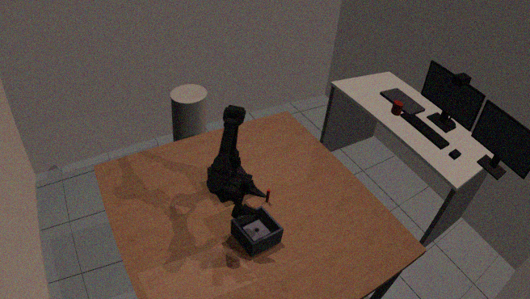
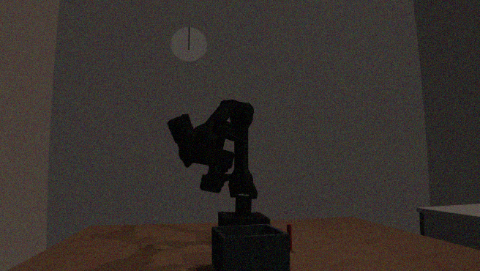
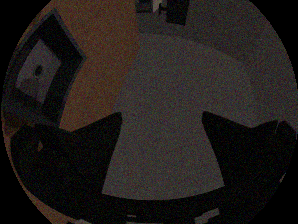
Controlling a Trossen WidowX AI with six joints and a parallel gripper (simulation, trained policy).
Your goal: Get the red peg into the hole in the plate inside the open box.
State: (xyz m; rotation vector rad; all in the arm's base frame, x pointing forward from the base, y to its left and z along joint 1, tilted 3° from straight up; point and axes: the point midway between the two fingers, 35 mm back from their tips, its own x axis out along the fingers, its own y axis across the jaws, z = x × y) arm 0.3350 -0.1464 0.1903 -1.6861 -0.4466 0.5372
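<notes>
My gripper tip is now 180 mm past the red peg, 210 mm to the right of it and 240 mm above it. The rest, counted from my gripper tip: grey plate 40 mm behind, 20 mm to the left, 230 mm below; dark box 40 mm behind, 20 mm to the left, 250 mm below.
</notes>
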